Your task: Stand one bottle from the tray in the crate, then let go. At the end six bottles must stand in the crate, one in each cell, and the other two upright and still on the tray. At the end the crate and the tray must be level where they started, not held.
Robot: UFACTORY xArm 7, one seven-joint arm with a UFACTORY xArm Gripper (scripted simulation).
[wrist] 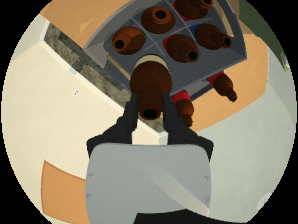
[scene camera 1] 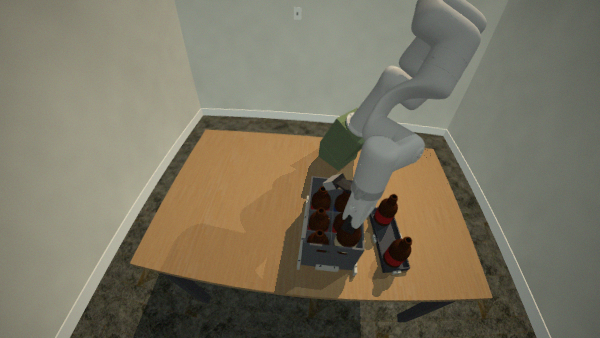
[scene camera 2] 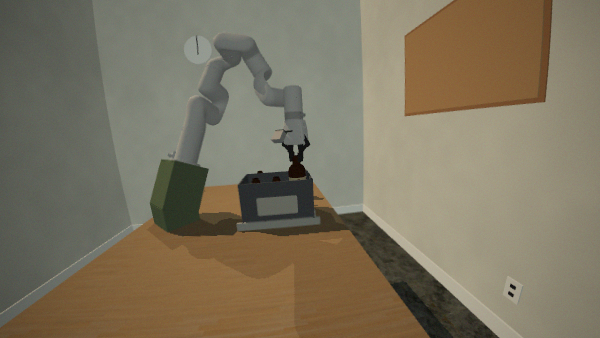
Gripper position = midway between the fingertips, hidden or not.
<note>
In view: the gripper [scene camera 1: 352, 226], a bottle [wrist: 150, 79], a narrow tray [scene camera 1: 387, 234] and a dark grey crate [scene camera 2: 267, 200].
The dark grey crate shows as well in scene camera 1 [scene camera 1: 310, 257]. The gripper is seen too in the wrist view [wrist: 150, 100] and in scene camera 2 [scene camera 2: 296, 161]. Scene camera 2 misses the narrow tray, which is hidden by the dark grey crate.
</note>
